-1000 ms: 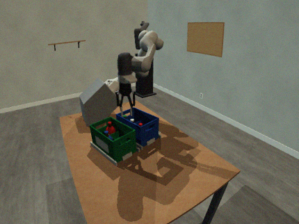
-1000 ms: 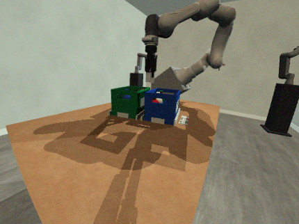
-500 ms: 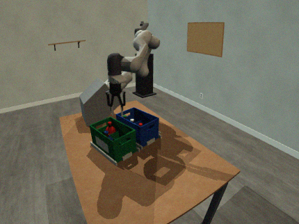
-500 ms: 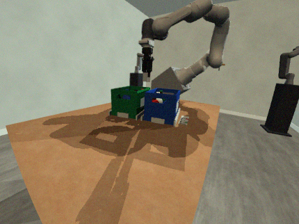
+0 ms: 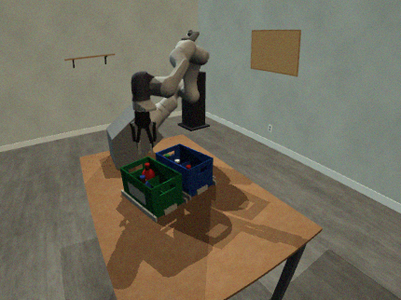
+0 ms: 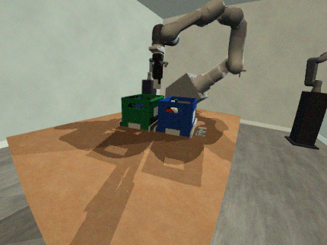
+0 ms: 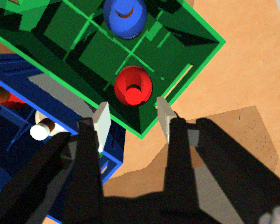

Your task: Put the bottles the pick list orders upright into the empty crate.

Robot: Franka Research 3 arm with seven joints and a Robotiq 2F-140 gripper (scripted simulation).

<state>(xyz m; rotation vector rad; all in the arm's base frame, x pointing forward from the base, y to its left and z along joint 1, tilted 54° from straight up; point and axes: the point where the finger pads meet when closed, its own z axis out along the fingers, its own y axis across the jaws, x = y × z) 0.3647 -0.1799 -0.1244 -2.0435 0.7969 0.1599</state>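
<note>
Now: the green crate 9 cm ahead of my hand, 3 cm to the right of it and 17 cm below it. Also, from my hand: white bottle 6 cm ahead, 15 cm to the left, 17 cm below; green bottle 3 cm behind, 14 cm to the left, 17 cm below; blue-capped bottle 10 cm ahead, 8 cm to the right, 17 cm below.
</note>
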